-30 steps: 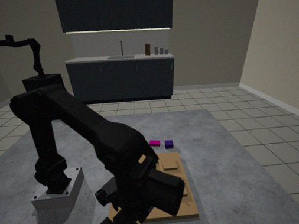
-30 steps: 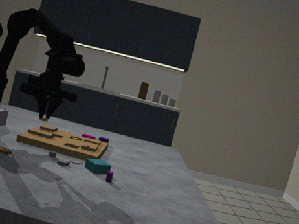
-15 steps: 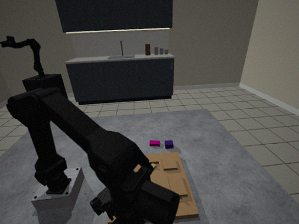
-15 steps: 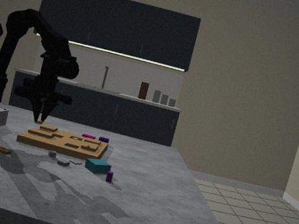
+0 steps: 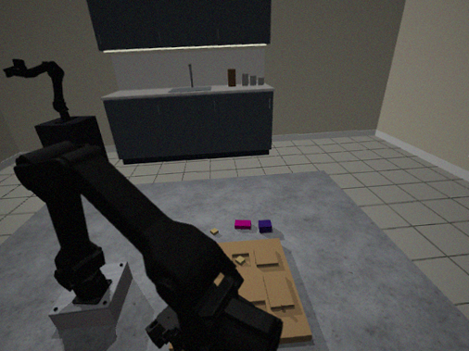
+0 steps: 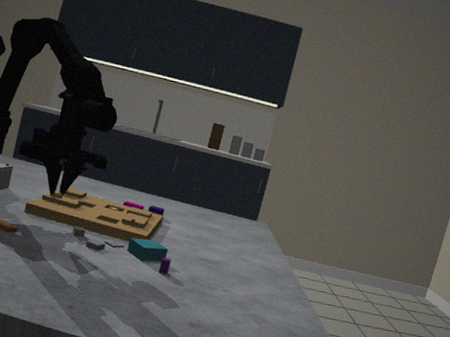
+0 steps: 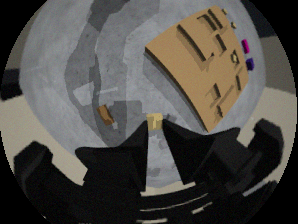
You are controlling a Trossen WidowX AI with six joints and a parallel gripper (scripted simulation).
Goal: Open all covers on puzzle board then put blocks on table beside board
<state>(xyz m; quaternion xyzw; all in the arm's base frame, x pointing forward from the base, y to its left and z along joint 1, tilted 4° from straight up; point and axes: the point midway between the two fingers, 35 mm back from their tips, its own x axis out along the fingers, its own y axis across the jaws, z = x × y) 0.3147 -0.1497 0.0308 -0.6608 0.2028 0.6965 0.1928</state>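
My gripper tip is now 10 mm short of the tan puzzle board, 250 mm to the right of it and 60 mm above it. Round my gripper tip: teal block: 220 mm ahead, 30 mm to the left, 60 mm below; orange block: 50 mm behind, 100 mm to the right, 70 mm below; small purple cylinder: 280 mm ahead, 50 mm to the right, 60 mm below.
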